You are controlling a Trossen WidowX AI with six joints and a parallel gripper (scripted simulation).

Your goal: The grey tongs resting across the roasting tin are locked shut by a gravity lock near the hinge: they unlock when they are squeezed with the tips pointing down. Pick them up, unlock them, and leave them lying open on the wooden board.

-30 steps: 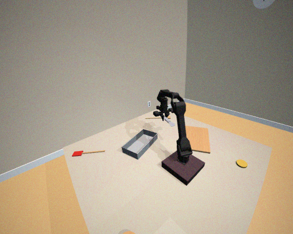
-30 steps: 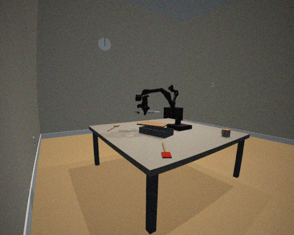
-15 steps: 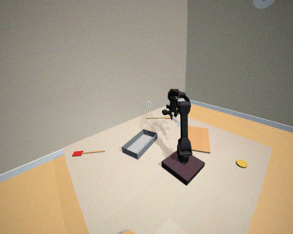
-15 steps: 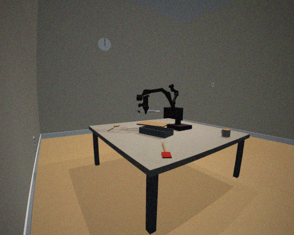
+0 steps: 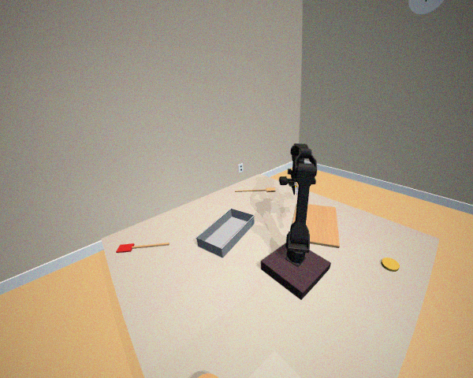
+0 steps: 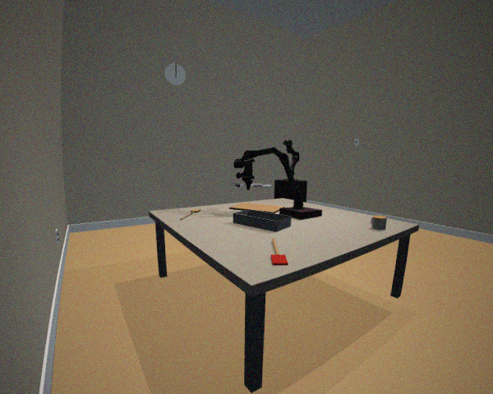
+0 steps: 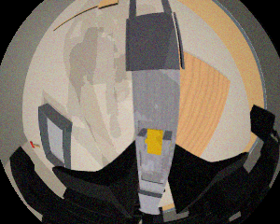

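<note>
My gripper tip is now 12 cm past the wooden board, 3 cm to the left of it and 15 cm above it. Round my gripper tip: red spatula 44 cm ahead, 76 cm to the left, 15 cm below; roasting tin 18 cm ahead, 36 cm to the left, 13 cm below; yellow-topped round thing 52 cm behind, 4 cm to the left, 15 cm below.
</note>
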